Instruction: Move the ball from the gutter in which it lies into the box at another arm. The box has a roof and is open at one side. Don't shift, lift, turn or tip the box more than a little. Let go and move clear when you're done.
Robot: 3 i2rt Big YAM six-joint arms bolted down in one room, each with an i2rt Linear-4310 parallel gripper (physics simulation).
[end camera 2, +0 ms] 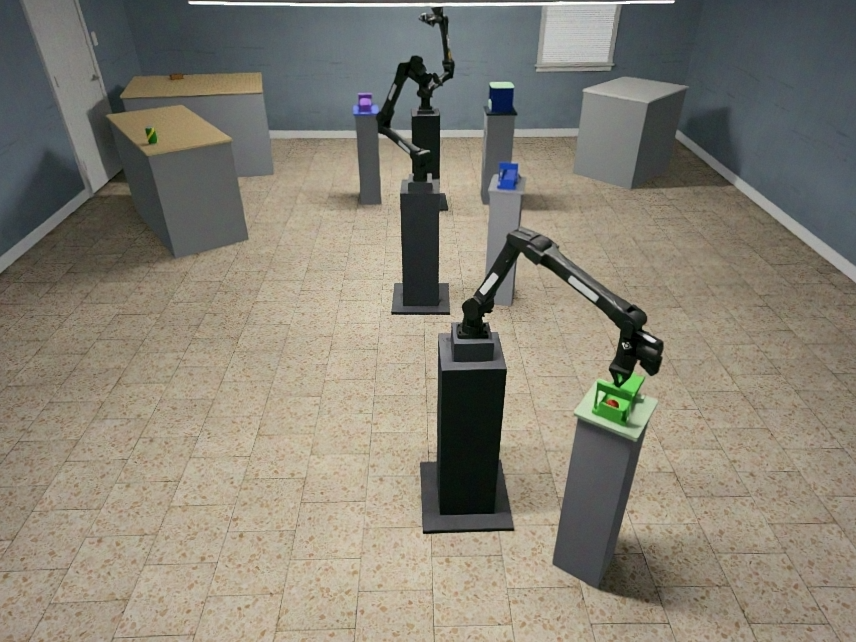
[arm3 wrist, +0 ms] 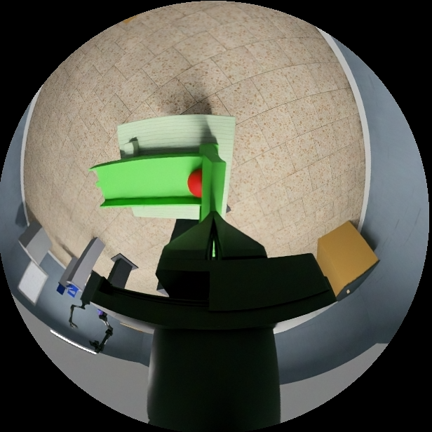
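The red ball (arm3 wrist: 195,183) (end camera 2: 611,404) lies in the green gutter (arm3 wrist: 150,180) (end camera 2: 634,388), against its end wall, on a pale green pedestal top (arm3 wrist: 175,131) (end camera 2: 641,418). In the wrist view, arm3's gripper (arm3 wrist: 214,222) is shut on the green gutter's upright end part; a sliver of green shows between the fingers. In the end camera view, the front arm's gripper (end camera 2: 620,378) points down at the green gutter, fingers close together. A dark blue box (end camera 2: 500,98) with a pale green roof stands on a pedestal at the back; its open side cannot be made out.
Two more arms stand behind on dark pedestals (end camera 2: 419,241); their grippers are too small to judge. A blue holder (end camera 2: 508,176) and a purple holder (end camera 2: 365,102) stand on other pedestals. Tan-topped counters (end camera 2: 176,127) are at left, a grey block (end camera 2: 632,131) at back right, an orange-brown cabinet (arm3 wrist: 346,255) at right.
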